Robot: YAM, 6 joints.
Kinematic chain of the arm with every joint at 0, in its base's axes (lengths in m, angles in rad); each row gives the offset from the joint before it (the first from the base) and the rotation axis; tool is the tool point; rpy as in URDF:
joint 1: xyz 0 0 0.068 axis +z
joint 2: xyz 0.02 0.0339 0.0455 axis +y
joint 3: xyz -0.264 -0.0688 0 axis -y
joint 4: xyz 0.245 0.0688 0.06 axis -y
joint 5: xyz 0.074 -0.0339 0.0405 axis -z
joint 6: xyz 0.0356 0 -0.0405 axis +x
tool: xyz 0 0 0 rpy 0 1.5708 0
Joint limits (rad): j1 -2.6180..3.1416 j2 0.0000..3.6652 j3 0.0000..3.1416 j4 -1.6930..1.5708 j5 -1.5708..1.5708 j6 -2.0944..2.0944
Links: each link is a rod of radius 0.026 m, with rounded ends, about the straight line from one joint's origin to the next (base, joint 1, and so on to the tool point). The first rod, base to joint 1, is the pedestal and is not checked.
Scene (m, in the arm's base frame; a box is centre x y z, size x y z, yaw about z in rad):
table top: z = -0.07
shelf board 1: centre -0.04 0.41 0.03 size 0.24 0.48 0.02 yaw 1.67
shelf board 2: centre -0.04 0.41 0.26 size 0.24 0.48 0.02 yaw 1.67
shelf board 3: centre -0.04 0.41 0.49 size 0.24 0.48 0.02 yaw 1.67
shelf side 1: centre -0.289 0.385 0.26 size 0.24 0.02 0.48 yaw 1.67
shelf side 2: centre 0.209 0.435 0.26 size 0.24 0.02 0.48 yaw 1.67
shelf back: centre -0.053 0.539 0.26 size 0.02 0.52 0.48 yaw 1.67
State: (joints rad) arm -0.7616 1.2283 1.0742 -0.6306 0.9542 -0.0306
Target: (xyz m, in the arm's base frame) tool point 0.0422 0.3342 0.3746
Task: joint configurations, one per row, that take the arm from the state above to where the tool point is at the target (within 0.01 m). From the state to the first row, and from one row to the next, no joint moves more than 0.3 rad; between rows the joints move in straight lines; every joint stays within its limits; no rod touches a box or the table.
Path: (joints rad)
1: -0.4768 1.2614 1.1190 -0.6055 0.9280 -0.0306
2: -0.1920 1.2944 1.1637 -0.5805 0.9017 -0.0306
3: 0.0928 1.3275 1.2085 -0.5554 0.8755 -0.0306
4: 0.3776 1.3606 1.2533 -0.5303 0.8492 -0.0306
5: 0.6624 1.3936 1.2981 -0.5052 0.8230 -0.0306
6: 0.9472 1.4267 1.3428 -0.4802 0.7967 -0.0306
7: 1.2320 1.4598 1.3876 -0.4551 0.7705 -0.0306
8: 1.5168 1.4928 1.4324 -0.4300 0.7443 -0.0306

